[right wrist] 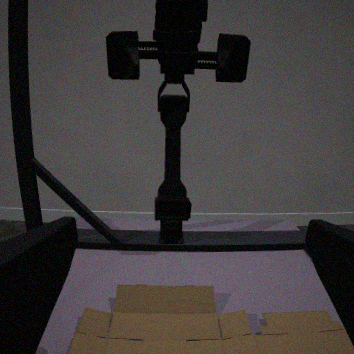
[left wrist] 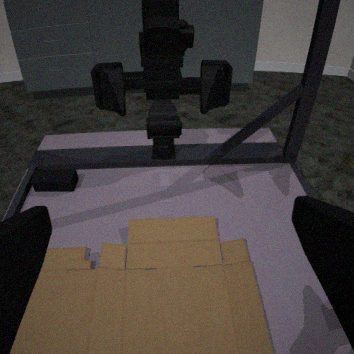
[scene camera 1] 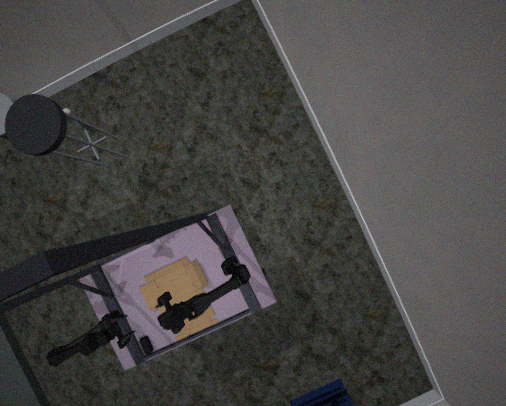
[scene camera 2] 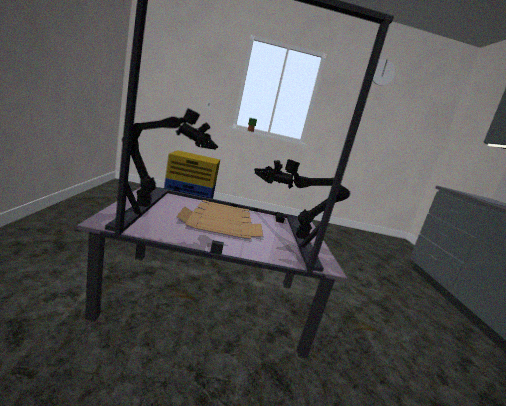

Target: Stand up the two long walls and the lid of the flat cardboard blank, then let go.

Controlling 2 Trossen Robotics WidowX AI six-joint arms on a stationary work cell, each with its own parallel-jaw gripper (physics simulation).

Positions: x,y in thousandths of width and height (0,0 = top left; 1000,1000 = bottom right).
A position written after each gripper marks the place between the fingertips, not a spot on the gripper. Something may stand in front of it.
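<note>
The left wrist view shows the left gripper (left wrist: 487,603), open and holding nothing, together with a black frame (left wrist: 860,264) and the right gripper (left wrist: 459,312). In the right wrist view, the right gripper (right wrist: 549,654) appears, open and holding nothing as well, and the left gripper (right wrist: 504,199) is visible too.
</note>
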